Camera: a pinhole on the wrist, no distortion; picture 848 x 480 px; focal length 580.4 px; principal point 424.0 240.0 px. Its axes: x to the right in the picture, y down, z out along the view. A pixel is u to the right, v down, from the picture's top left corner.
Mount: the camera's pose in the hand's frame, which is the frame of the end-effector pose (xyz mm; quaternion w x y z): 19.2 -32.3 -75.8 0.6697 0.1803 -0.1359 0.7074
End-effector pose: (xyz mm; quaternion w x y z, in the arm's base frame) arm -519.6 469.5 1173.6 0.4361 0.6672 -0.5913 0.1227
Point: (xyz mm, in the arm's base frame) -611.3 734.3 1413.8
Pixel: behind the camera
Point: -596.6 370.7 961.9
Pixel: outside the picture
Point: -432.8 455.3 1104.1
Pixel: 297 452
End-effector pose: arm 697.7 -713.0 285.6 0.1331 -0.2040 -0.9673 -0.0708
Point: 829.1 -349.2 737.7
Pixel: behind the camera
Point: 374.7 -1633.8 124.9
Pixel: outside the picture
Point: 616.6 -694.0 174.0
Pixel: 724 184
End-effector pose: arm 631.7 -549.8 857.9 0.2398 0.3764 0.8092 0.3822
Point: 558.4 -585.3 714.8
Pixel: 122 248
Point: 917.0 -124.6 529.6
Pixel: 775 85
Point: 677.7 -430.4 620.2
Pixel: 517 146
